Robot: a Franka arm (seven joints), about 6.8 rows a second.
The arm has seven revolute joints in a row. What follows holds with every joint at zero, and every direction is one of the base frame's.
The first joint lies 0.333 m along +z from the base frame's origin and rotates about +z.
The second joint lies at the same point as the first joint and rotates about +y.
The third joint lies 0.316 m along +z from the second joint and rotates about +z.
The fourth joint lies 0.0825 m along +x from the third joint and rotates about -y.
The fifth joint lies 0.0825 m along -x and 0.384 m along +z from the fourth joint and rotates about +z.
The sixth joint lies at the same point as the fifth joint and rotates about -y.
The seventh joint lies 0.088 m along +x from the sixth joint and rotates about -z.
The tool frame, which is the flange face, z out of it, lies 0.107 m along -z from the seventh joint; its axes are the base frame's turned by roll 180, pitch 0 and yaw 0 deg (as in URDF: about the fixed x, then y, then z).
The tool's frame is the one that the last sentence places.
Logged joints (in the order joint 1, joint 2, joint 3, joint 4, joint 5, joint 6, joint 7), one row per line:
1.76 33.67 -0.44 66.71 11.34 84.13 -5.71
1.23 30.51 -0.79 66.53 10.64 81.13 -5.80
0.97 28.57 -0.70 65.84 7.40 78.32 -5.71
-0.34 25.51 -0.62 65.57 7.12 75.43 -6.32
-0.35 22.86 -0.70 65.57 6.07 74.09 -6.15
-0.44 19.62 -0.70 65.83 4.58 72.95 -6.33
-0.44 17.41 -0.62 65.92 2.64 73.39 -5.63
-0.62 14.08 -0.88 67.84 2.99 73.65 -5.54
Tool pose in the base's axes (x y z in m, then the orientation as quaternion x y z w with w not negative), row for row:
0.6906 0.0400 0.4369 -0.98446 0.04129 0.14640 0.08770
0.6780 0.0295 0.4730 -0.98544 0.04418 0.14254 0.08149
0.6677 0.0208 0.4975 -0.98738 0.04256 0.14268 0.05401
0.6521 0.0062 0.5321 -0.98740 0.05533 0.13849 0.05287
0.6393 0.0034 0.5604 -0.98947 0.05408 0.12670 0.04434
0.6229 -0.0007 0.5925 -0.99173 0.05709 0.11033 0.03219
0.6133 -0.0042 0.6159 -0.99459 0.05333 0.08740 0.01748
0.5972 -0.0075 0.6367 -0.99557 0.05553 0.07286 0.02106
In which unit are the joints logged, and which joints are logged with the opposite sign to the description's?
The joints are logged in degrees. Opposite sign: joint 4, joint 7.
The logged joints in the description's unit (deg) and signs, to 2 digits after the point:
1.76 33.67 -0.44 -66.71 11.34 84.13 5.71
1.23 30.51 -0.79 -66.53 10.64 81.13 5.80
0.97 28.57 -0.70 -65.84 7.40 78.32 5.71
-0.34 25.51 -0.62 -65.57 7.12 75.43 6.32
-0.35 22.86 -0.70 -65.57 6.07 74.09 6.15
-0.44 19.62 -0.70 -65.83 4.58 72.95 6.33
-0.44 17.41 -0.62 -65.92 2.64 73.39 5.63
-0.62 14.08 -0.88 -67.84 2.99 73.65 5.54

